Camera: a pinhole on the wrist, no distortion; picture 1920 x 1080 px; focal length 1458.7 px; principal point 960.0 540.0 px. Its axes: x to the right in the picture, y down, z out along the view. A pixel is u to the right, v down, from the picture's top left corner.
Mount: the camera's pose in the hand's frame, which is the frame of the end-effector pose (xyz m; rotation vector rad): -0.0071 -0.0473 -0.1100 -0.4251 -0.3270 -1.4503
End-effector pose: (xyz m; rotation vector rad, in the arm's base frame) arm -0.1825 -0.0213 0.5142 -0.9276 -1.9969 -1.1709
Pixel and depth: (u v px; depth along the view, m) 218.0 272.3 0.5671
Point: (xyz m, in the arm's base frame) 0.2172 0.3536 0.5251
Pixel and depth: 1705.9 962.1 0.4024
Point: -0.3445 0.3018 0.4825
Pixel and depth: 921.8 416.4 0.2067
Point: -0.1419 0.0576 0.4962
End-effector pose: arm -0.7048 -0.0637 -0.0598 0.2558 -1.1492 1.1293
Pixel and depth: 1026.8 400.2 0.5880
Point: -1.1161 -0.2785 0.0284
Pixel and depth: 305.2 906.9 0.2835
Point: -0.9150 0.0157 -0.0477
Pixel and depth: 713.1 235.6 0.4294
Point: -1.0156 -0.1780 -0.0980
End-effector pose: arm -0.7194 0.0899 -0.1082 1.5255 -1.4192 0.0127
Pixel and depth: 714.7 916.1 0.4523
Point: -1.0053 -0.1077 -0.0051
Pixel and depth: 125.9 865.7 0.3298
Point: -0.9605 0.0444 0.0611
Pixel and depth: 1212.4 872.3 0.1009
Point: -0.6937 0.0807 -0.0968
